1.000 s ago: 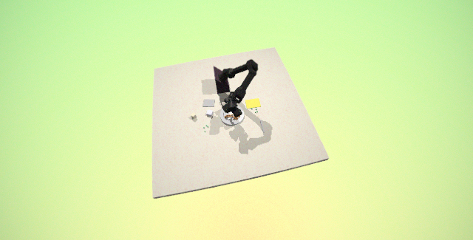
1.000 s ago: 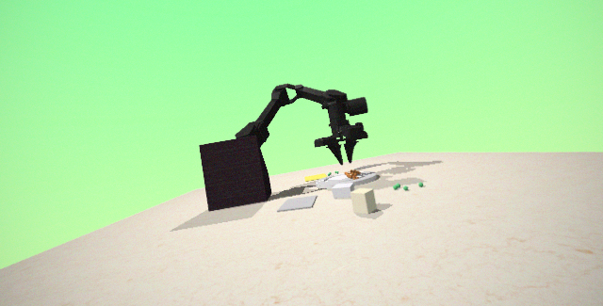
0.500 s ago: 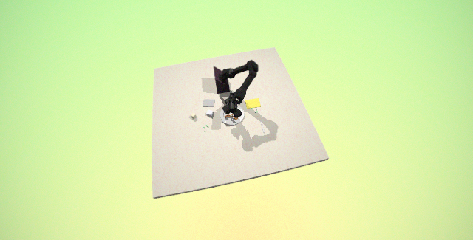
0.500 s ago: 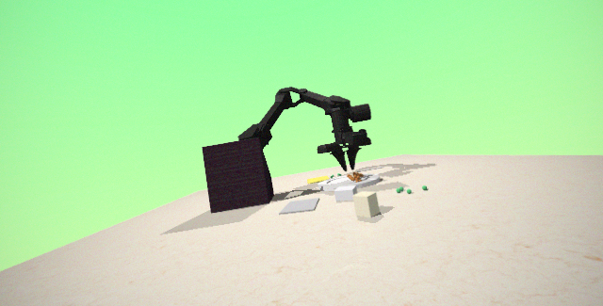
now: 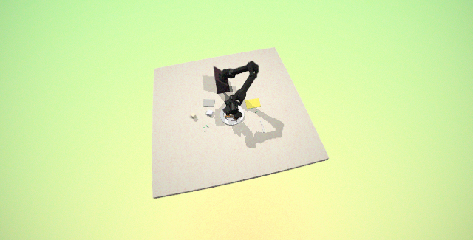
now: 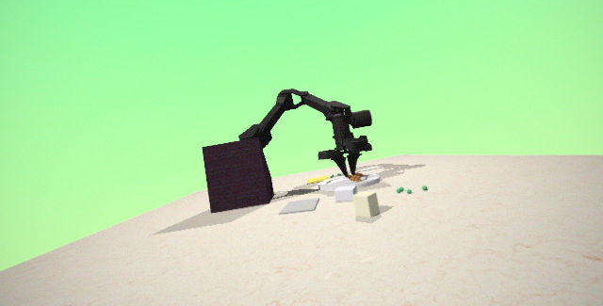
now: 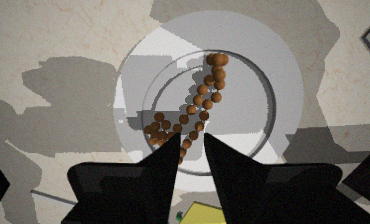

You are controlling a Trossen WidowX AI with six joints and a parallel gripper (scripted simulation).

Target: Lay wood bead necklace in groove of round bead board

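Right now my gripper tip is 20 mm to the left of the round white bead board, 10 mm past it and 10 mm above it. Round my gripper tip: thin white strip (210 mm to the left, 140 mm ahead, 20 mm below); yellow card (180 mm to the left, 100 mm behind, 20 mm below); grey flat plate (200 mm to the right, 170 mm behind, 20 mm below).
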